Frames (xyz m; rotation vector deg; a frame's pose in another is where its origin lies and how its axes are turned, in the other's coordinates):
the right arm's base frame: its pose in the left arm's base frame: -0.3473 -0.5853 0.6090 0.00 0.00 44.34
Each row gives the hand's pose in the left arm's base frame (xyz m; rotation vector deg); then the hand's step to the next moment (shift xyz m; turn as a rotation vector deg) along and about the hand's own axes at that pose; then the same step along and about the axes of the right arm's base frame.
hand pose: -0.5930 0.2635 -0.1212 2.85 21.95 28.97
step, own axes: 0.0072 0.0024 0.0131 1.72 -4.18 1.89
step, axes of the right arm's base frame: 0.0111 -0.0022 0.0100 0.96 -4.77 0.57
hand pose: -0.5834 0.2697 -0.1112 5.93 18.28 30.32
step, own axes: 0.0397 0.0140 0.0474 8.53 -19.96 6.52
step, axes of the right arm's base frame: 0.0515 -0.0061 0.0365 4.32 -22.25 0.28
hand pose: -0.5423 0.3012 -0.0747 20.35 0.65 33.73
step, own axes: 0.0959 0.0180 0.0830 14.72 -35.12 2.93
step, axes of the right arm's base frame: 0.0842 -0.0274 0.0926 8.58 -36.44 -7.55
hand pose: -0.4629 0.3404 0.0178 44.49 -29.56 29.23
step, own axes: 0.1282 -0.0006 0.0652 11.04 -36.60 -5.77
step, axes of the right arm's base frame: 0.0451 -0.0711 0.1166 12.11 -33.14 -15.80
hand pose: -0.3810 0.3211 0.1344 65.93 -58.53 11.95
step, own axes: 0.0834 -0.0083 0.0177 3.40 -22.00 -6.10
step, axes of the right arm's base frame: -0.0031 -0.0628 0.0582 9.34 -17.34 -12.04
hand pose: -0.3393 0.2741 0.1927 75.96 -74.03 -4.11
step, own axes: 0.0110 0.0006 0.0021 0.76 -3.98 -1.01
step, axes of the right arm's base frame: -0.0044 -0.0078 0.0068 1.57 -3.24 -2.11
